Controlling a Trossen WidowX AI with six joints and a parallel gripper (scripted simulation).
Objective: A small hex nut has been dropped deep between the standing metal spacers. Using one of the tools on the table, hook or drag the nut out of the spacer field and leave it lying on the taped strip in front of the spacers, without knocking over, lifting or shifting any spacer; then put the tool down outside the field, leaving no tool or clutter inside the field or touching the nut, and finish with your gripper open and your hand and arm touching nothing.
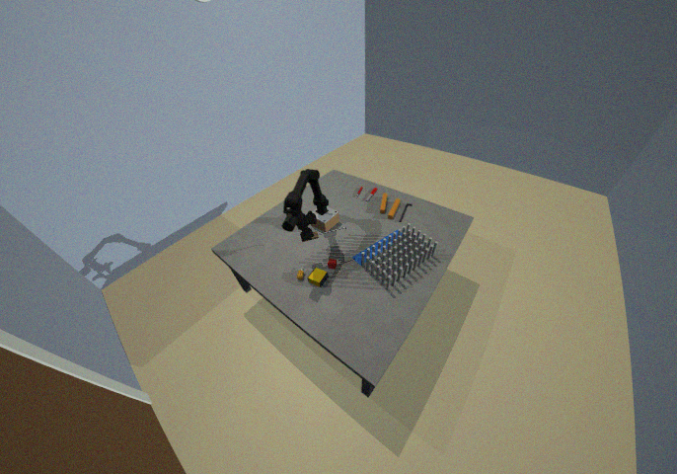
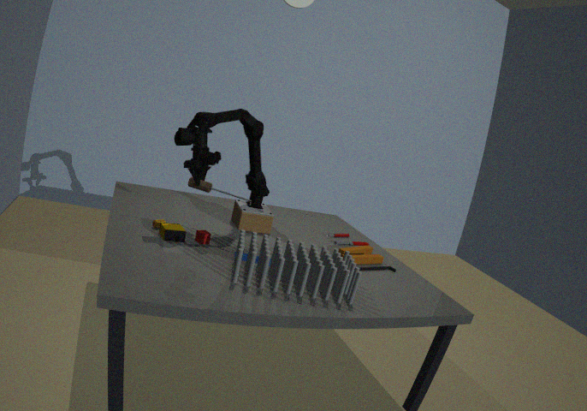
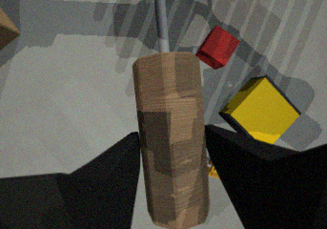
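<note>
Now: gripper tip 24 cm short of the blue taped strip, 33 cm to the right of it and 18 cm above it. The rest, counted from my gripper tip: red cube 12 cm ahead, 3 cm to the left, 16 cm below; yellow-handled tool 3 cm ahead, 13 cm to the right, 17 cm below; metal-shafted tool 5 cm ahead, 9 cm to the left, 1 cm below.
</note>
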